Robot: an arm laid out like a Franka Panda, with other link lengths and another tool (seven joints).
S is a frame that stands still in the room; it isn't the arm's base.
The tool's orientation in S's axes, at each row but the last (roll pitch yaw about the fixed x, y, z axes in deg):
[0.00, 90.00, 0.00]
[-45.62, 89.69, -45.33]
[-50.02, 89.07, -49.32]
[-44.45, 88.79, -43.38]
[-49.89, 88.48, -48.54]
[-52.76, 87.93, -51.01]
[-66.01, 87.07, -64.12]
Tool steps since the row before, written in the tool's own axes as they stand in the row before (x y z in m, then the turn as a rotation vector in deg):
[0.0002, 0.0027, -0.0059, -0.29, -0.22, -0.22]
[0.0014, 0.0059, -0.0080, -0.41, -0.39, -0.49]
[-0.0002, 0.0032, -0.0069, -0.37, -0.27, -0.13]
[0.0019, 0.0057, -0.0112, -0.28, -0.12, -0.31]
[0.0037, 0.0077, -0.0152, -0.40, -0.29, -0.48]
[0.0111, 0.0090, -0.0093, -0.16, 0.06, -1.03]
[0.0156, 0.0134, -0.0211, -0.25, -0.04, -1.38]
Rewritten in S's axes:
[-0.0059, 0.0027, -0.0002, -0.22, -0.22, 0.29]
[-0.0080, 0.0059, -0.0015, -0.49, -0.39, 0.41]
[-0.0069, 0.0031, 0.0001, -0.13, -0.27, 0.37]
[-0.0113, 0.0055, -0.0022, -0.31, -0.12, 0.28]
[-0.0153, 0.0073, -0.0041, -0.48, -0.29, 0.40]
[-0.0093, 0.0084, -0.0116, -1.03, 0.03, 0.14]
[-0.0212, 0.0120, -0.0166, -1.38, -0.07, 0.22]

